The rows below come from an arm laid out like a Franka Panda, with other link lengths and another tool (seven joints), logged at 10 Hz.
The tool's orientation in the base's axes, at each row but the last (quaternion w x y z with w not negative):
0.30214 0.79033 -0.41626 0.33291
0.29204 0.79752 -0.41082 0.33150
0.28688 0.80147 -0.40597 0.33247
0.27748 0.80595 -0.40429 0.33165
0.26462 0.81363 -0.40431 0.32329
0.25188 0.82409 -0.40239 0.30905
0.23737 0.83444 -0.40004 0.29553
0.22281 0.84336 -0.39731 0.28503
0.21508 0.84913 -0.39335 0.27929
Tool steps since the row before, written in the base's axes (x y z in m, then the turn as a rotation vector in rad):
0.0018 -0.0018 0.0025 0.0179 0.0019 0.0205
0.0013 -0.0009 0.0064 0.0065 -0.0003 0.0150
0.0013 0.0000 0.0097 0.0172 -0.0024 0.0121
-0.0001 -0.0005 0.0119 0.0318 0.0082 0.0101
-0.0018 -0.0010 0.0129 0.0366 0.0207 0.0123
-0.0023 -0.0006 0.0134 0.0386 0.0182 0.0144
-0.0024 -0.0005 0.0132 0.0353 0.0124 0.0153
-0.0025 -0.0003 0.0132 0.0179 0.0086 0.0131
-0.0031 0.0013 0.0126 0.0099 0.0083 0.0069
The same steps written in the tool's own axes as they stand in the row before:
0.0035 -0.0002 0.0004 0.0228 -0.0122 -0.0087
0.0059 0.0006 -0.0029 0.0145 -0.0025 -0.0070
0.0080 0.0007 -0.0056 0.0181 -0.0110 -0.0005
0.0092 0.0025 -0.0071 0.0182 -0.0290 -0.0023
0.0092 0.0042 -0.0083 0.0160 -0.0393 -0.0109
0.0087 0.0044 -0.0094 0.0197 -0.0392 -0.0101
0.0081 0.0043 -0.0098 0.0217 -0.0331 -0.0080
0.0075 0.0041 -0.0103 0.0133 -0.0173 -0.0094
0.0057 0.0035 -0.0112 0.0052 -0.0118 -0.0070

